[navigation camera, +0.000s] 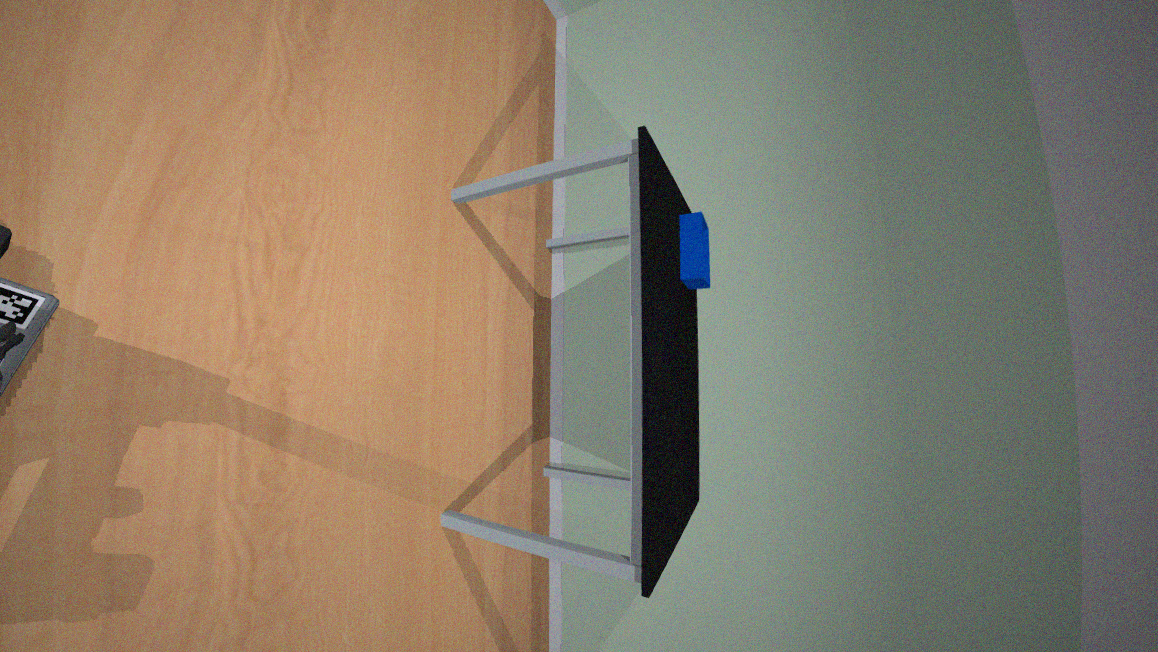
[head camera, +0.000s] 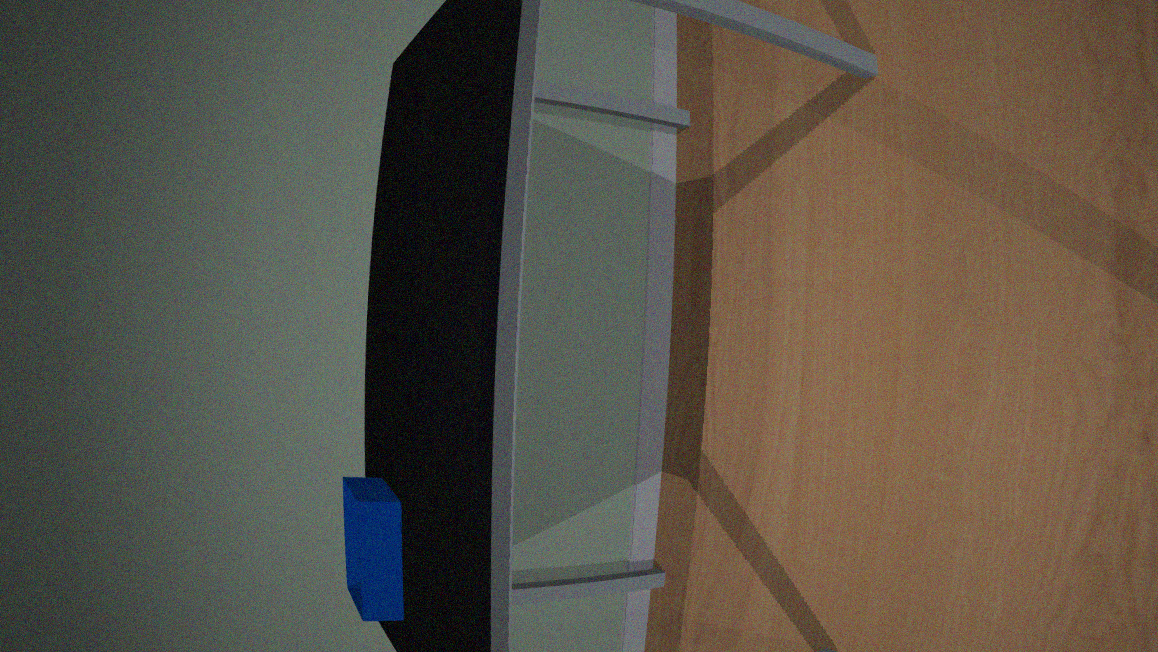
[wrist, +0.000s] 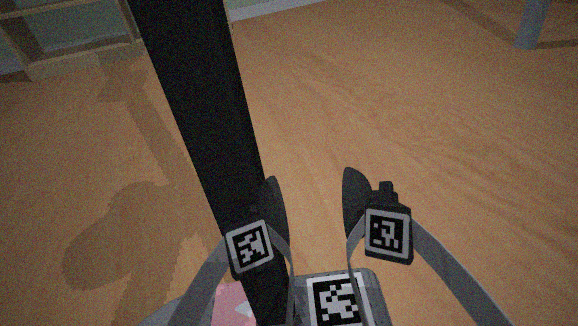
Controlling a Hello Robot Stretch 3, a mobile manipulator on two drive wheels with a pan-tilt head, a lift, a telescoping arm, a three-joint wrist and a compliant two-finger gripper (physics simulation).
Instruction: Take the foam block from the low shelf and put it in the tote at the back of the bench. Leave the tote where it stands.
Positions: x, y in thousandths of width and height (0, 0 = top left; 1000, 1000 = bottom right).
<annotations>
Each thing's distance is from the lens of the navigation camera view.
blue tote (navigation camera: 600, 361): 175 cm
black-topped bench (navigation camera: 574, 581): 136 cm
The marked spots on the black-topped bench and the blue tote are 69 cm apart.
</annotations>
